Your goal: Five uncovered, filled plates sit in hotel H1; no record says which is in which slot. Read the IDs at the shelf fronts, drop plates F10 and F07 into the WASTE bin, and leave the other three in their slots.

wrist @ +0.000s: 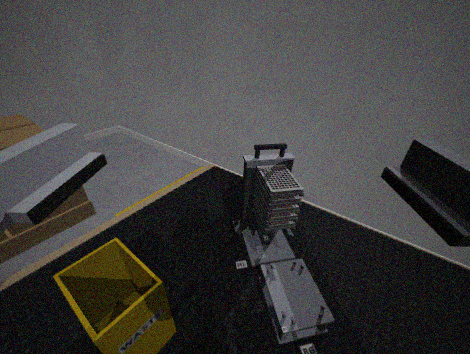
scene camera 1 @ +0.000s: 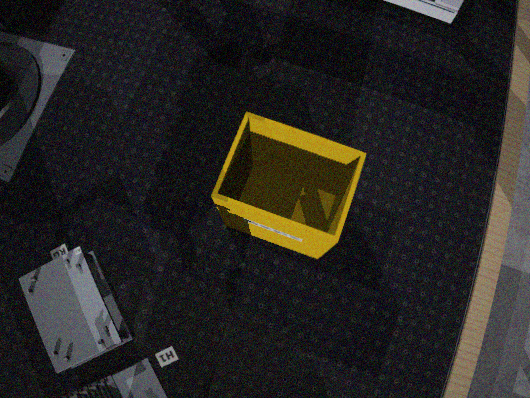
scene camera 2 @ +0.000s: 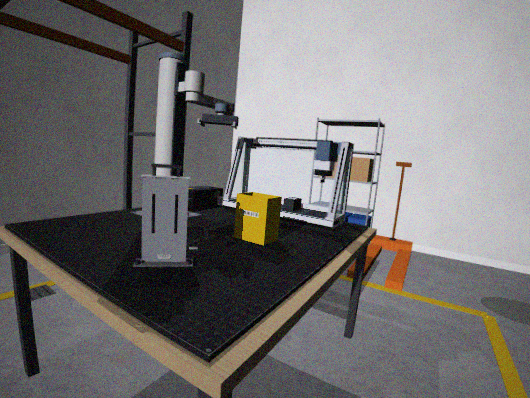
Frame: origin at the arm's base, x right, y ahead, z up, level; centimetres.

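Seen in the pictures: gripper, between the fingertips: (wrist: 243, 150) (scene camera 2: 216, 122).
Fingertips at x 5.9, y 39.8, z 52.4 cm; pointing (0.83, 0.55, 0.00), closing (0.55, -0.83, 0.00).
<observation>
Pixels of each thing's middle, then the offset from my fingertips to it. "*": a spot on its surface instead.
- Hotel H1, middle of its body: (wrist: 269, 199) (scene camera 2: 165, 211) dx +39.7, dy +15.2, dz -35.1 cm
- yellow WASTE bin, middle of its body: (scene camera 1: 286, 194) (wrist: 121, 307) (scene camera 2: 257, 217) dx -3.3, dy +24.9, dz -41.1 cm
- dark box, a spot on its surface: (scene camera 2: 205, 198) * dx -42.1, dy -43.2, dz -45.7 cm
Hotel H1 (scene camera 2: 165, 215) (wrist: 249, 190) stands upright; the wrist view shows several stacked plates (wrist: 280, 200) in it, the top one uncovered with a grid of wells. Scene camera 1 cuts H1 off at the bottom edge, beside its H1 label (scene camera 1: 166, 356) (wrist: 241, 264). The shelf-front IDs are too small and dim to read. The yellow WASTE bin (scene camera 1: 310, 247) (scene camera 2: 267, 222) (wrist: 162, 332) stands upright and open-topped; light patches show inside, and no plate is visible there. My gripper (scene camera 2: 218, 121) (wrist: 243, 150) is open and empty, high above the table, apart from hotel and bin.
The grey RG stand (scene camera 1: 55, 315) (wrist: 300, 295) with short pegs is beside H1, near its RG label (scene camera 1: 59, 251) (wrist: 308, 349). The arm's column (scene camera 2: 166, 115) rises behind the hotel in scene camera 2. A gantry machine (scene camera 2: 285, 142) and a dark box (scene camera 2: 205, 198) stand farther back.
</observation>
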